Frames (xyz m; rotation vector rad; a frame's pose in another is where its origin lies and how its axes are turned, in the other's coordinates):
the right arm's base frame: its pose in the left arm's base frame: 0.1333 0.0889 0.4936 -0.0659 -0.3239 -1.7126
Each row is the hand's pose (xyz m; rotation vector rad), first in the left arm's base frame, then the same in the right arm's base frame.
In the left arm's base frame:
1: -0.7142 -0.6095 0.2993 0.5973 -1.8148 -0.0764
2: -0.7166 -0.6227 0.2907 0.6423 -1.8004 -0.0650
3: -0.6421 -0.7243 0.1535 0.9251 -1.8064 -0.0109
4: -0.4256 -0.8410 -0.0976 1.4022 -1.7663 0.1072
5: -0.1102 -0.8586 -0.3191 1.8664 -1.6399 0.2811
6: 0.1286 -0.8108 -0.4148 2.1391 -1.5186 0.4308
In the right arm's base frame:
1: 0.7705 -0.7687 -0.2433 1.8371 -0.5419 0.8565
2: 0.7817 -0.7708 -0.2545 1.8616 -0.4988 0.8594
3: 0.8353 -0.7089 -0.4218 2.0672 -0.2982 0.7875
4: 0.8533 -0.5267 -0.7218 2.3867 0.0701 0.6518
5: 0.7662 -0.2558 -0.9824 2.6633 0.4887 0.5249
6: 0.6579 -0.0461 -1.0953 2.8182 0.7725 0.4572

